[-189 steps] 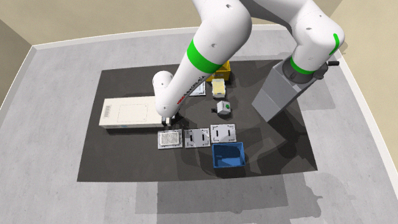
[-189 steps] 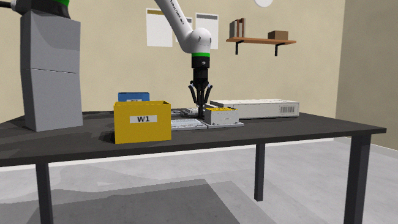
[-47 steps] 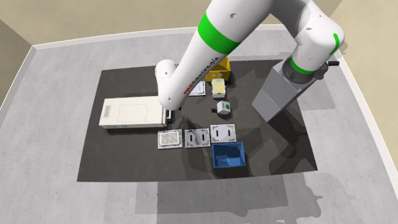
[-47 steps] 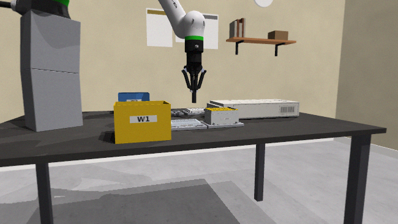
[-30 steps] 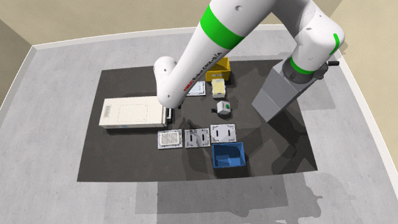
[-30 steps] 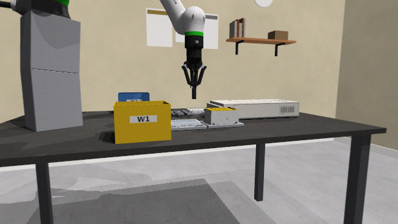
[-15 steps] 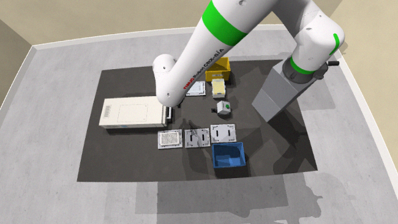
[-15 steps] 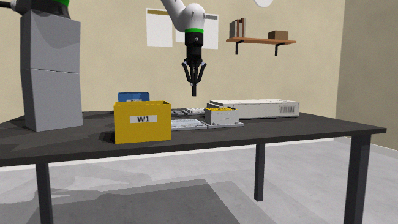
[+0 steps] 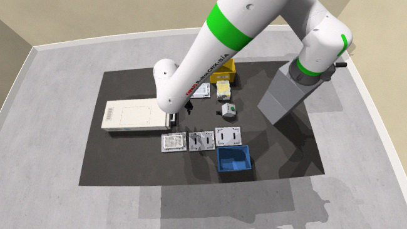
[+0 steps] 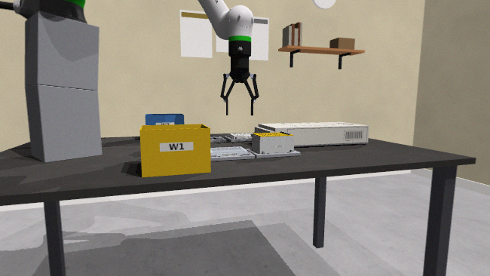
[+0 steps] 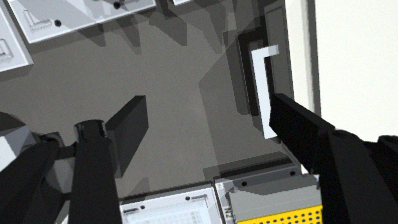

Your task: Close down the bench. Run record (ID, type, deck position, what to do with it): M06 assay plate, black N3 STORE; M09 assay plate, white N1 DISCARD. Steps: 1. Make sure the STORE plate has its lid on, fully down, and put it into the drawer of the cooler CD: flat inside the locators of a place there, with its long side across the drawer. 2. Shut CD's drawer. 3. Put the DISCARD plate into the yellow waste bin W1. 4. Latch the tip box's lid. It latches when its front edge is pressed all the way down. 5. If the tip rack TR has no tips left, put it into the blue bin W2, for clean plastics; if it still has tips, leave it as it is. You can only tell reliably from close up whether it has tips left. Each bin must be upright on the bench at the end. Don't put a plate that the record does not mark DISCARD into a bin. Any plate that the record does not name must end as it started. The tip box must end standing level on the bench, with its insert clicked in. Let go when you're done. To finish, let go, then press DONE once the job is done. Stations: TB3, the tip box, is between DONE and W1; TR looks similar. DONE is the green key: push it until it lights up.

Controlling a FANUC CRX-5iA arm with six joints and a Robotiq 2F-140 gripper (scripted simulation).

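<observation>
The white assay plate is 60 mm ahead of my hand, 160 mm to the left of it and 130 mm below it. Also, from my hand: lidded pale plate: 100 mm behind, 220 mm to the right, 130 mm below; then yellow tip rack TR: 60 mm ahead, 220 mm to the right, 100 mm below; then drawer: 200 mm ahead, 20 mm to the right, 110 mm below.
</observation>
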